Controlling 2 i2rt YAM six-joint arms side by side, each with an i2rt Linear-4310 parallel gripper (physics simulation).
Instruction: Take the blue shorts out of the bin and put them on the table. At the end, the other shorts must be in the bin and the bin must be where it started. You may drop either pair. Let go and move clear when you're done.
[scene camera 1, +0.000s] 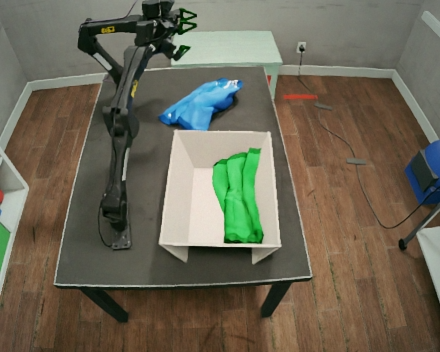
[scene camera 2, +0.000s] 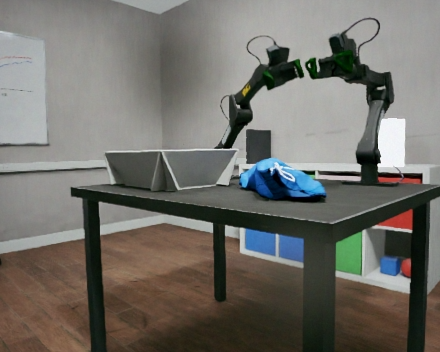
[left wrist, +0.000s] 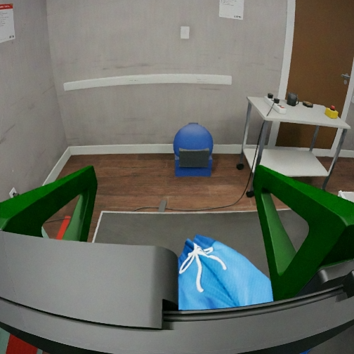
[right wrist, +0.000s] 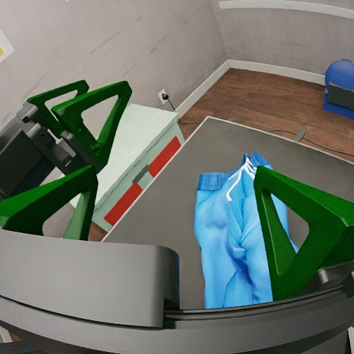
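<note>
The blue shorts (scene camera 1: 202, 105) (scene camera 2: 280, 182) (left wrist: 225, 280) (right wrist: 220, 235) lie crumpled on the table (scene camera 1: 145, 210) (right wrist: 165, 200), outside the bin and close to its upper edge in scene camera 1. The green shorts (scene camera 1: 240, 200) lie inside the white bin (scene camera 1: 179, 190) (scene camera 2: 135, 167). My right gripper (scene camera 1: 189, 39) (scene camera 2: 284, 74) (right wrist: 175, 173) is open and empty, raised high above the table and apart from the blue shorts. My left gripper (scene camera 1: 195, 19) (scene camera 2: 327, 66) (left wrist: 174, 173) (right wrist: 104, 83) is also open and empty, raised high and close to the right gripper.
A pale green cabinet (scene camera 1: 230, 47) stands beyond the table's upper edge in scene camera 1. A shelf unit (scene camera 2: 426, 176) stands behind the table in scene camera 2. A blue object (left wrist: 193, 142) and a white cart (left wrist: 295, 114) stand on the floor beyond the table.
</note>
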